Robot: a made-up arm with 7 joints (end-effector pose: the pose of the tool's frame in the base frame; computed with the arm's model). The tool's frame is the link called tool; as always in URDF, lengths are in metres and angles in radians. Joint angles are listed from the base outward.
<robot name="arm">
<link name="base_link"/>
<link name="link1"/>
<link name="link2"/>
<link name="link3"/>
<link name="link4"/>
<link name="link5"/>
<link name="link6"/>
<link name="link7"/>
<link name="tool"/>
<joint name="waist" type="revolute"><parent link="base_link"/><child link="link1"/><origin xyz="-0.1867 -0.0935 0.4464" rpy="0.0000 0.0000 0.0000"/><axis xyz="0.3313 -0.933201 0.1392"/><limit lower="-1.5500" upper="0.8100" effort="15" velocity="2.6"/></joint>
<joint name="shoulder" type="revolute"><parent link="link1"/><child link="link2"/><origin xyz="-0.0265 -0.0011 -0.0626" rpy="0.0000 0.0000 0.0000"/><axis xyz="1 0 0"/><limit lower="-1.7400" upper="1.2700" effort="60" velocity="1.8"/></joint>
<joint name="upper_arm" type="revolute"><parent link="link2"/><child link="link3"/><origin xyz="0.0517 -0.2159 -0.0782" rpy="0.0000 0.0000 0.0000"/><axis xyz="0 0 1"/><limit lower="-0.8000" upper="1.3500" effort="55" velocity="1.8"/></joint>
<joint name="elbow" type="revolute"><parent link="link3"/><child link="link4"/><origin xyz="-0.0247 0.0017 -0.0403" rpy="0.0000 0.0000 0.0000"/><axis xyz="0 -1 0"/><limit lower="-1.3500" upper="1.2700" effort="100" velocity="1"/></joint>
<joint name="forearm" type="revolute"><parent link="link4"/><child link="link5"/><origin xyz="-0.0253 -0.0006 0.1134" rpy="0.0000 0.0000 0.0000"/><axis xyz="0 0 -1"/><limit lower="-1.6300" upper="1.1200" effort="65" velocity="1.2"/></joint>
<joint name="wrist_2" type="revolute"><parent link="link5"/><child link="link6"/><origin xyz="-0.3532 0.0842 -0.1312" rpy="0.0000 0.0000 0.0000"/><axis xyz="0.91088 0.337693 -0.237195"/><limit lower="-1.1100" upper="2.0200" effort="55" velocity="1.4"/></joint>
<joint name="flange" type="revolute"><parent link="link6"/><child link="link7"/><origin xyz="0.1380 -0.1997 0.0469" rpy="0.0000 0.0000 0.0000"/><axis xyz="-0.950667 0.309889 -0.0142"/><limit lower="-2.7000" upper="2.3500" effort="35" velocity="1.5"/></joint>
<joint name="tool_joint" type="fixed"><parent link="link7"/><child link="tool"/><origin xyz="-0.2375 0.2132 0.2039" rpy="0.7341 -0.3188 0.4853"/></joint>
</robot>
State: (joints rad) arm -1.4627 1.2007 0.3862 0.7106 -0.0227 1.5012 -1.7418
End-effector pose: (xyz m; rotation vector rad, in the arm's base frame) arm -1.0853 0.2946 0.4457 -1.0628 1.8120 1.0967
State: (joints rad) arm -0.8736 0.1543 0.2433 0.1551 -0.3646 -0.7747 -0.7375
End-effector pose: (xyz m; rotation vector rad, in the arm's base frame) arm -0.6485 -0.4394 0.9427 1.1778 0.3378 1.1150
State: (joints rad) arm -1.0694 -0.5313 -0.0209 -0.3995 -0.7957 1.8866 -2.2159
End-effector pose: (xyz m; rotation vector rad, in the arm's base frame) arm -0.2856 -0.4148 1.2720 0.3591 -1.6226 -1.8168
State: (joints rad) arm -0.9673 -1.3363 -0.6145 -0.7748 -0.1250 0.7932 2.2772
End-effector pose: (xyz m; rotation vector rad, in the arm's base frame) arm -0.5537 0.1290 0.5042 -1.2438 2.4102 -1.0501
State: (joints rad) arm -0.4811 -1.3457 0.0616 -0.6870 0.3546 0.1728 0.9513
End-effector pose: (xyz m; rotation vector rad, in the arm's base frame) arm -0.4519 0.0711 0.4118 -1.2907 1.2922 -0.5748
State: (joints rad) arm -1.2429 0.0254 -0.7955 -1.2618 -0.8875 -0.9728 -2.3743
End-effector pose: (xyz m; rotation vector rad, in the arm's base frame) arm -0.2014 -0.5944 0.9694 1.9674 -1.0298 -1.2272
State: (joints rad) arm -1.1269 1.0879 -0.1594 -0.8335 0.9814 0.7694 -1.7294
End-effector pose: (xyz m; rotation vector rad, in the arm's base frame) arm -0.1276 -0.0454 0.8911 0.0309 -1.4086 -1.8489
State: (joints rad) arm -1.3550 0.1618 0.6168 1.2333 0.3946 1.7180 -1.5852
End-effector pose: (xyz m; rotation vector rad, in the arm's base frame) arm -1.0891 -0.2365 0.3758 -1.7408 1.5080 1.1946
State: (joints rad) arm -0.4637 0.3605 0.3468 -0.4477 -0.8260 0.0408 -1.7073
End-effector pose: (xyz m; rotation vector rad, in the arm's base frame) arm -0.2794 -0.9210 0.3105 3.0435 0.2405 -0.2143
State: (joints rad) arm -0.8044 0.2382 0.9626 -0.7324 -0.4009 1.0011 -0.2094
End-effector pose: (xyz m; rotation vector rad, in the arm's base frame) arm -0.0422 -0.6710 0.5259 1.7199 1.7509 -0.4864
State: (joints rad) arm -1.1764 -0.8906 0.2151 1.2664 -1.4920 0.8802 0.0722
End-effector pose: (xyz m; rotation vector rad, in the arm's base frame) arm 0.1610 -0.3834 0.8541 0.5135 2.1472 1.4559
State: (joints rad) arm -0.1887 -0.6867 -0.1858 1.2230 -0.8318 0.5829 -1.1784
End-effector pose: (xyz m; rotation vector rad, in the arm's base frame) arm -0.4395 -0.8152 0.7162 1.2875 0.1162 1.6097
